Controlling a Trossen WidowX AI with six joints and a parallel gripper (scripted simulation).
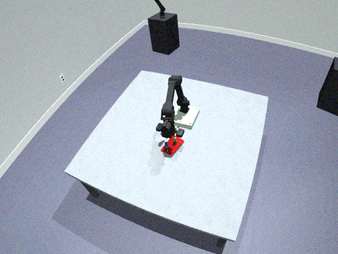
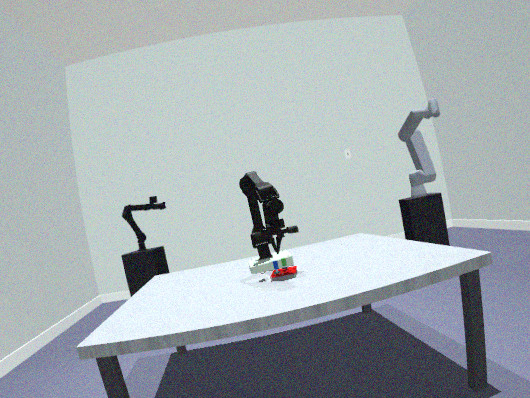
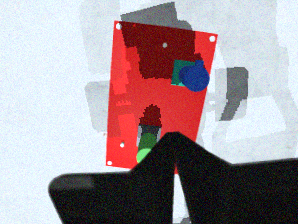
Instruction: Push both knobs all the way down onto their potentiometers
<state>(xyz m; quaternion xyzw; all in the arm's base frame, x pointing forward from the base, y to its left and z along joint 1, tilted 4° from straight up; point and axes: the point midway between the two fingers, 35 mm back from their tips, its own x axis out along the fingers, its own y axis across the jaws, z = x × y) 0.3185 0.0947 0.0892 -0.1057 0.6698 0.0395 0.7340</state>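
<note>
The blue knob lies 40 mm ahead of my gripper tip, 30 mm below it and 10 mm to the right of it. From my gripper tip the other things lie so: green knob (40 mm below, 30 mm behind, 10 mm to the left).
</note>
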